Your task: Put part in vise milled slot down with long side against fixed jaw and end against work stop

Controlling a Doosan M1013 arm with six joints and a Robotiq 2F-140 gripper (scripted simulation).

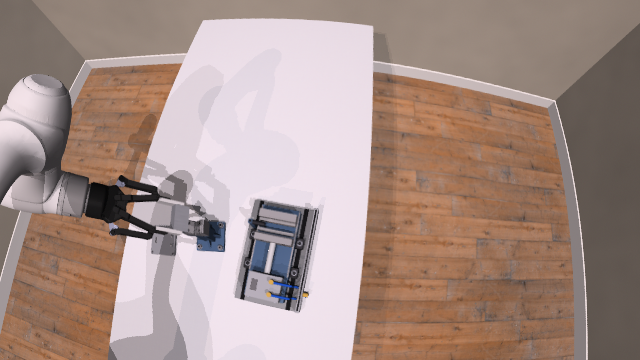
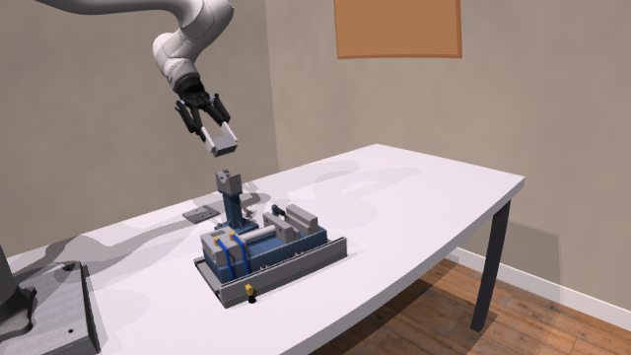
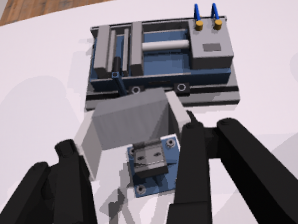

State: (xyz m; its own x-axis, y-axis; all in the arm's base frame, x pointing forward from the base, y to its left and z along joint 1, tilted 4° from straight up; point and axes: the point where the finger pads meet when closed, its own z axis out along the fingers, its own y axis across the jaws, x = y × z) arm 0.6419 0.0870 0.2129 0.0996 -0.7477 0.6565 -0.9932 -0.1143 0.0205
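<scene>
My hand is 1 cm to the left of the part and 2 cm above it. From my hand the other things lie so: blue post 2 cm to the right, 20 cm below; then moving jaw 1 cm ahead, 23 cm to the right, 18 cm below; then cylinder rod 4 cm behind, 22 cm to the right, 18 cm below.
</scene>
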